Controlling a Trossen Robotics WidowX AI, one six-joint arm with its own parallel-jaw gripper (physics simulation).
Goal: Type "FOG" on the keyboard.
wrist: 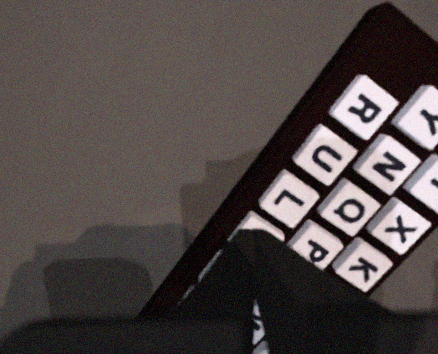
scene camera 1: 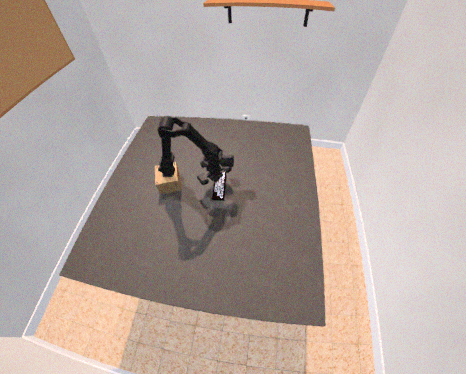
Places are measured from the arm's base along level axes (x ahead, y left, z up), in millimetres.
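Pixels of known places: gripper, between the fingertips: (wrist: 250, 241) (scene camera 1: 215, 181); arm's base, origin of its link: (scene camera 1: 168, 171).
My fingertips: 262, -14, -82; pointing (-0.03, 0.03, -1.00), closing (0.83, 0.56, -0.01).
Ahead of a thing's pixels: the offset from my fingertips to its top centre, as dx, dy, dz. "pt": to the spot under its first point. Level surfaces: height alone.
The keyboard (scene camera 1: 218, 197) (wrist: 380, 40) lies on the dark mat, a dark slab with white letter keys, slanted in the wrist view. There, the keys R @(pt +5, +54, -4) (wrist: 364, 106), U @(pt +4, +36, -4) (wrist: 325, 154) and L @(pt +3, +18, -4) (wrist: 289, 199) run down its left edge. The key after L @(pt +1, +5, -3) (wrist: 260, 227) is mostly behind the fingertips, its letter hidden. A key with a round letter, O or Q @(pt +21, +26, -4) (wrist: 349, 207), sits beside L, with P @(pt +22, +8, -4) (wrist: 316, 250) below it, partly covered. My gripper (scene camera 1: 218, 180) (wrist: 250, 241) is shut and empty, over the keyboard; whether it touches a key cannot be told. The F key does not show.
The arm stands on a wooden block (scene camera 1: 167, 181) left of the keyboard. The dark mat @(dz -21) (scene camera 1: 270, 260) lies on a tiled floor (scene camera 1: 342, 240). An orange shelf (scene camera 1: 270, 5) is on the back wall, and a brown panel (scene camera 1: 30, 55) is at upper left.
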